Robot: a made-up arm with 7 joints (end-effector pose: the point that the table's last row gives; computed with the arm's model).
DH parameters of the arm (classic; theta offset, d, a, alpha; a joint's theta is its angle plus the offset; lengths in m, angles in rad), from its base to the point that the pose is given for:
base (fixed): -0.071 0 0 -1.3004
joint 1: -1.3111 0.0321 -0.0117 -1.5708
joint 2: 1.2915 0 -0.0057 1.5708
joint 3: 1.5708 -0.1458 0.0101 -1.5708
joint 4: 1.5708 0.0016 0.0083 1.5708
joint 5: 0 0.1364 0 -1.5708
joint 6: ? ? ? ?
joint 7: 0 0 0 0
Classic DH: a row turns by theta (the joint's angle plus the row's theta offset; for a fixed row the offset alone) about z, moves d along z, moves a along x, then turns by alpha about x.
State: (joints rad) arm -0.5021 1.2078 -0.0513 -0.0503 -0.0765 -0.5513 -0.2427
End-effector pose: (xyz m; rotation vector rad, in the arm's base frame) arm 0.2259 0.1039 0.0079 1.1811 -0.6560 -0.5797
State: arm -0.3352 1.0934 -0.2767 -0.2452 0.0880 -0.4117 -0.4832
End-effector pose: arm 0.2051 0.0604 -0.0687 1.1856 -0.3087 -1.0728
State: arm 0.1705 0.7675 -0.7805 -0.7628 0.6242 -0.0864 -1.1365
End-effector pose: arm 0.0731 -0.0369 -0.1217 0.9687 0.0834 -2.0395
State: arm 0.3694 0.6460 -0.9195 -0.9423 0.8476 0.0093 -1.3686
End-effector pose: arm 0.0469 -0.0514 -0.0934 0.8868 0.1228 -2.1758
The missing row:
joint 6: -1.5708 0 0.0716 1.5708
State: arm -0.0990 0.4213 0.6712 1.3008 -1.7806 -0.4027 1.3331
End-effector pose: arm -0.0178 0.2285 -0.2934 1.0417 -0.7302 -2.6325
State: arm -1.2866 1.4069 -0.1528 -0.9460 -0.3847 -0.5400 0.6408
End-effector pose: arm 0.0487 -0.0214 0.0921 0.3261 -2.1087 -0.6807
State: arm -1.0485 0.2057 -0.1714 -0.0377 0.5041 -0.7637 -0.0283
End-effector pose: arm 0.2097 -0.0544 0.0475 0.6548 -1.6136 -0.4607
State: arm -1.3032 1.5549 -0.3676 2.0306 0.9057 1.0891 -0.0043
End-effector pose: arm -0.0144 0.3333 0.0164 0.7195 2.2747 1.7985
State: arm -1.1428 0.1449 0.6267 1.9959 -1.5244 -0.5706 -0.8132
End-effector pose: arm 0.2041 0.0421 -0.2707 -1.3489 -0.0568 0.6433
